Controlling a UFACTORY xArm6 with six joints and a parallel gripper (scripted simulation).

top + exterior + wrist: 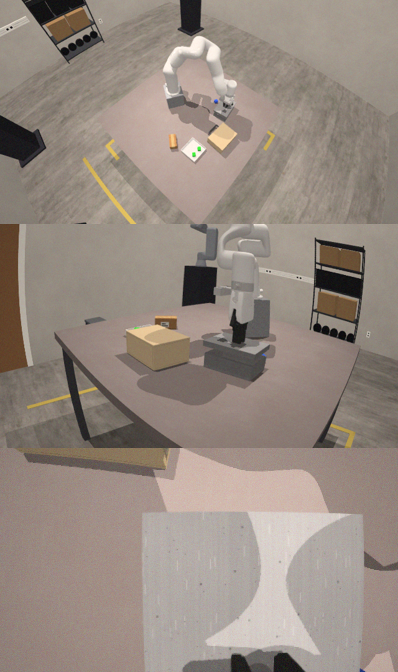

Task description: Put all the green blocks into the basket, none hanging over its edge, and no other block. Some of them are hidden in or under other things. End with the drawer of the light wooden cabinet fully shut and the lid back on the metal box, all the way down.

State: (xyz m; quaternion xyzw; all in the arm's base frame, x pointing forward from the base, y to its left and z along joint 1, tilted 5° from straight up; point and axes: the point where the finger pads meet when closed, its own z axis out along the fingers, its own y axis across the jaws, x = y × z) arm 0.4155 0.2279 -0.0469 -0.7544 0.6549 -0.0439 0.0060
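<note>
The metal box is 9 cm below my hand. Also, from my hand: light wooden cabinet (15 cm ahead, 24 cm to the right, 7 cm below); blue block (12 cm behind, 4 cm to the left, 10 cm below); grey metal lid (3 cm below).
</note>
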